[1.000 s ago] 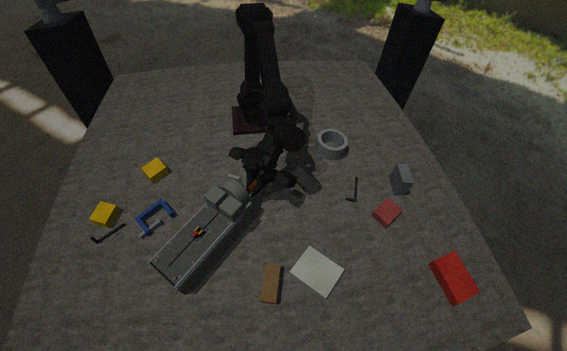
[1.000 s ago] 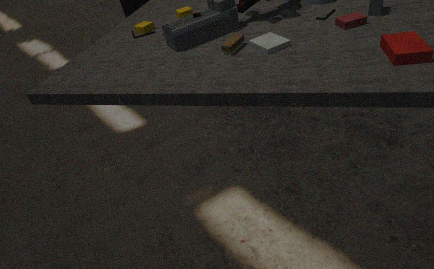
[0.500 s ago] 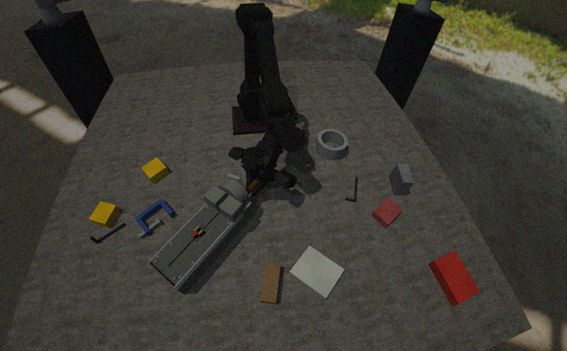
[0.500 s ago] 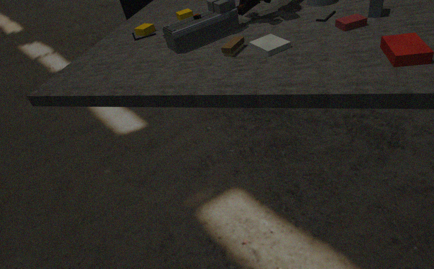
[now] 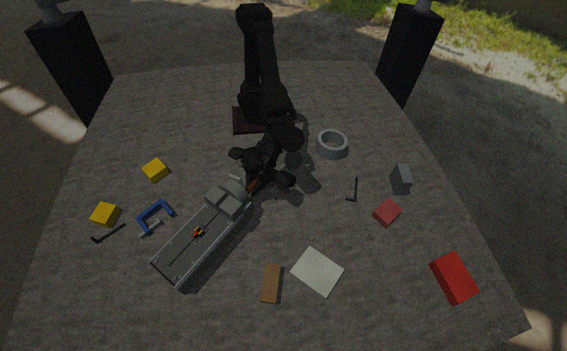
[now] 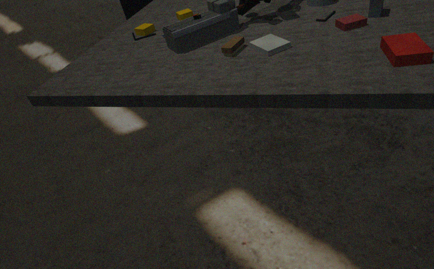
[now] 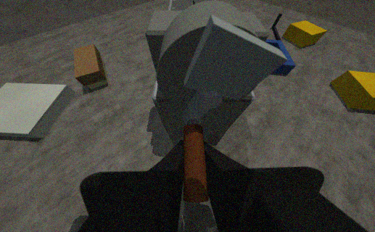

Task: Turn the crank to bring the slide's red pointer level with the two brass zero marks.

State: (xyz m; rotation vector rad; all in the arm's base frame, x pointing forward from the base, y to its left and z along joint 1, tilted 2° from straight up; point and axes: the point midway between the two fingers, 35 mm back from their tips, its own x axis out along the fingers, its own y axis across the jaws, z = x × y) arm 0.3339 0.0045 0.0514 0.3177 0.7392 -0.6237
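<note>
Now: gripper tip 10 mm past the brown crank handle, 10 mm to the right of it and 20 mm below it. From my gripper tip the other things lie so: white plate 210 mm ahead, 150 mm to the left, 30 mm below; then red pointer 130 mm ahead, 120 mm to the right, 50 mm above; then brown block 230 mm ahead, 40 mm to the left, 20 mm below.
</note>
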